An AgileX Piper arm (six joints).
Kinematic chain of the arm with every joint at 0, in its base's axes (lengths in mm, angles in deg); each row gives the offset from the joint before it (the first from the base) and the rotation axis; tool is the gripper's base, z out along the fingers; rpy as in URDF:
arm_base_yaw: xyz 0 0 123 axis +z
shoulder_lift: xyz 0 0 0 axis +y
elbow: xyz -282.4 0 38.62 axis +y
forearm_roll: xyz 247.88 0 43.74 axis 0.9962 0 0.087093
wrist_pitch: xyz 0 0 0 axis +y
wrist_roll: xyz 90.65 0 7.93 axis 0.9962 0 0.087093
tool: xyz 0 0 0 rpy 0 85.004 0
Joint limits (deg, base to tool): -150..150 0..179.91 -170..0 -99.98..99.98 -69.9..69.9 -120..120
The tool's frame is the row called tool.
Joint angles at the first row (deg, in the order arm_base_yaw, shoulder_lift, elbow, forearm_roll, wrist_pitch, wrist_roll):
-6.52, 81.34, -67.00, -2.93, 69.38, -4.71
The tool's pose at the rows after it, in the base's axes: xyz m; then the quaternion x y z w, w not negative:
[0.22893 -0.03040 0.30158 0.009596 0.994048 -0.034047 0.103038]
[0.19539 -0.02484 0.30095 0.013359 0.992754 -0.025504 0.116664]
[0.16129 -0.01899 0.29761 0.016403 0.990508 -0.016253 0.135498]
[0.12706 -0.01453 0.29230 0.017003 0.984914 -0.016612 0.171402]
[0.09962 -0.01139 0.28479 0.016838 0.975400 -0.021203 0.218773]
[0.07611 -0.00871 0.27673 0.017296 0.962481 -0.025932 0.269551]
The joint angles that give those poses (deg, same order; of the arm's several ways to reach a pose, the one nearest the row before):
-6.53, 74.24, -60.85, -2.82, 69.45, -4.71
-6.53, 66.73, -54.83, -1.66, 69.47, -4.59
-6.52, 58.66, -48.86, -0.37, 69.52, -4.55
-6.52, 49.45, -42.91, 0.00, 68.62, -4.55
-6.52, 40.77, -37.68, 0.00, 66.51, -4.54
-6.53, 32.33, -33.25, 0.01, 64.50, -4.48

